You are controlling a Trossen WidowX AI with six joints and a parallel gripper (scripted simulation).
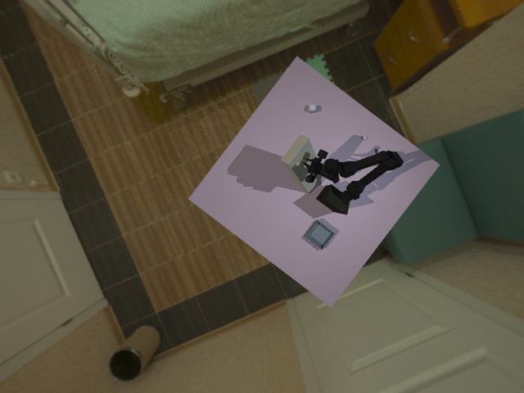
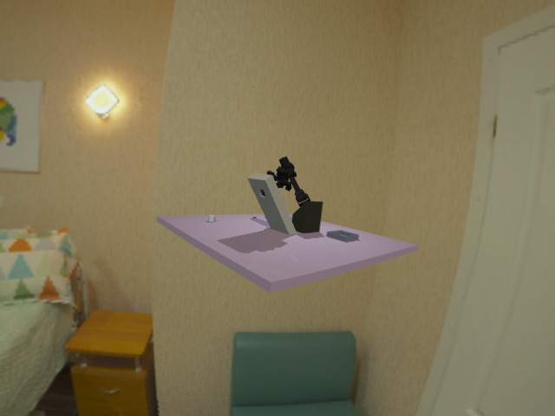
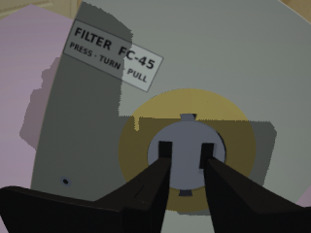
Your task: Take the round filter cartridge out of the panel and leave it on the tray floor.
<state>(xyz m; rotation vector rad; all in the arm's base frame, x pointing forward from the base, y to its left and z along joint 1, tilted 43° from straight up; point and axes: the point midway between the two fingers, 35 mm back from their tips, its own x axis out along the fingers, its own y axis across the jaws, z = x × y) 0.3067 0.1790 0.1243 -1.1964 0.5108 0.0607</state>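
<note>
The round grey filter cartridge lies 20 mm ahead of my gripper tip and 10 mm below it. The rest, counted from my gripper tip: grey tray: 460 mm behind, 220 mm to the left, 270 mm below.
</note>
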